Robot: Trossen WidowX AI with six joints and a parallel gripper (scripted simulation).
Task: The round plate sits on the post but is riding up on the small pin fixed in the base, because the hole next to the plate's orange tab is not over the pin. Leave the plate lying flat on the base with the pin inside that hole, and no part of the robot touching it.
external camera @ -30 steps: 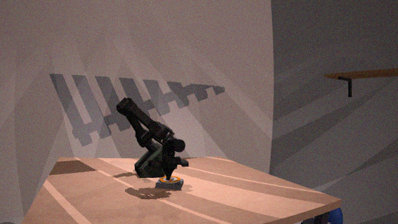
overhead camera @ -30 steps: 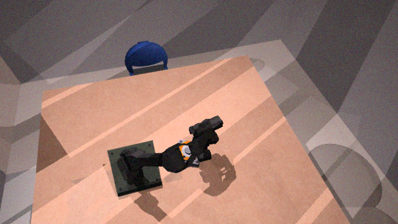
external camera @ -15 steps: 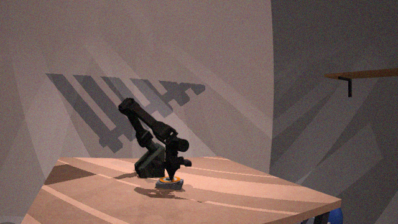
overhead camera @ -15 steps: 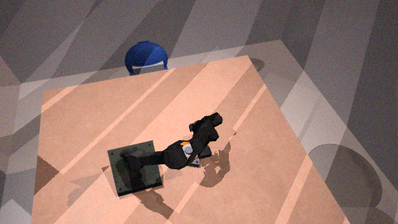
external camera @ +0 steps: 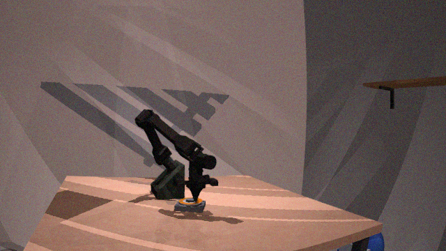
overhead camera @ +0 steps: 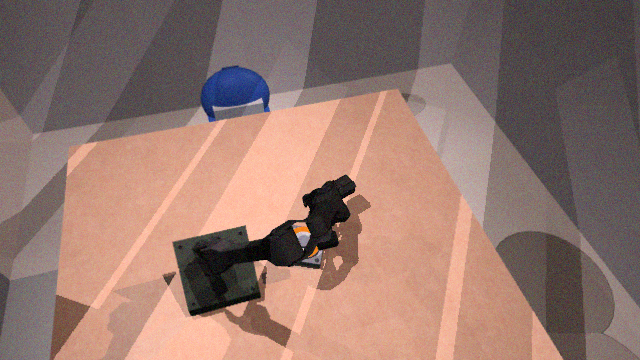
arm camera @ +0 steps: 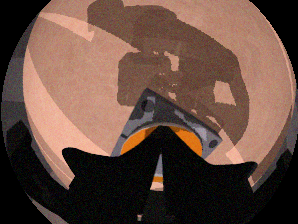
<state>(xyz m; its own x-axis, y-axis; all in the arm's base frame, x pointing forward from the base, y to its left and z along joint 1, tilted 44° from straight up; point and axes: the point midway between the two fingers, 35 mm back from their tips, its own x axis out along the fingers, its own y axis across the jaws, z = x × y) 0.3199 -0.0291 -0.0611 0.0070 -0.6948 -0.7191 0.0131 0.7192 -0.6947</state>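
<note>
Now: gripper tip 30 mm past the round plate and 10 mm above it. From my gripper tip the other things lie so: base (50 mm behind, 10 mm to the right, 20 mm below).
</note>
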